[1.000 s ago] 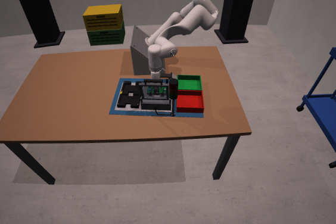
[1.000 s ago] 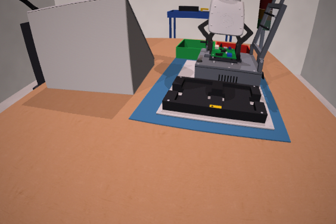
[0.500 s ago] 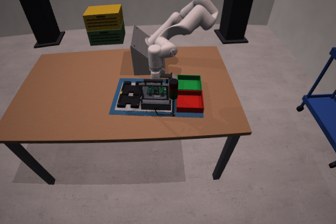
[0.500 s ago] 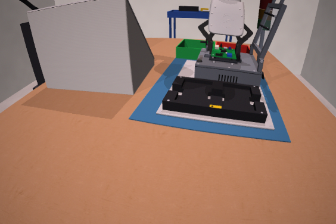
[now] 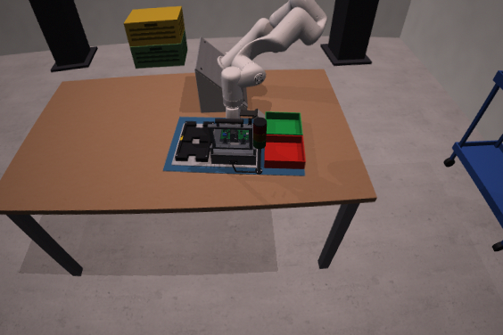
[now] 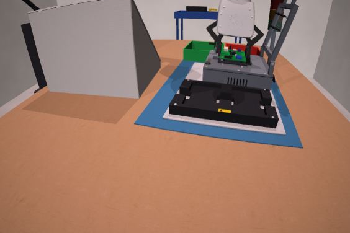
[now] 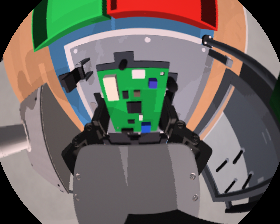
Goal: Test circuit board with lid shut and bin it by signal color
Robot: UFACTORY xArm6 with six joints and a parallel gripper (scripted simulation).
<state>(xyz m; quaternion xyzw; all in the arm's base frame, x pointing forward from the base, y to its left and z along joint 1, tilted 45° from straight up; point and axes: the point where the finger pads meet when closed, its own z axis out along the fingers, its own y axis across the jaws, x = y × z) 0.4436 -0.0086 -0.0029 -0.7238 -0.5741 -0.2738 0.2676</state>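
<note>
My hand is right at the green circuit board. The rest, counted from my hand: latch hook (7 cm to the left, 5 cm behind, 1 cm above); then tester lid (12 cm ahead, 10 cm above, 2 cm to the right); then plate (1 cm to the left, 1 cm below, 1 cm ahead).
</note>
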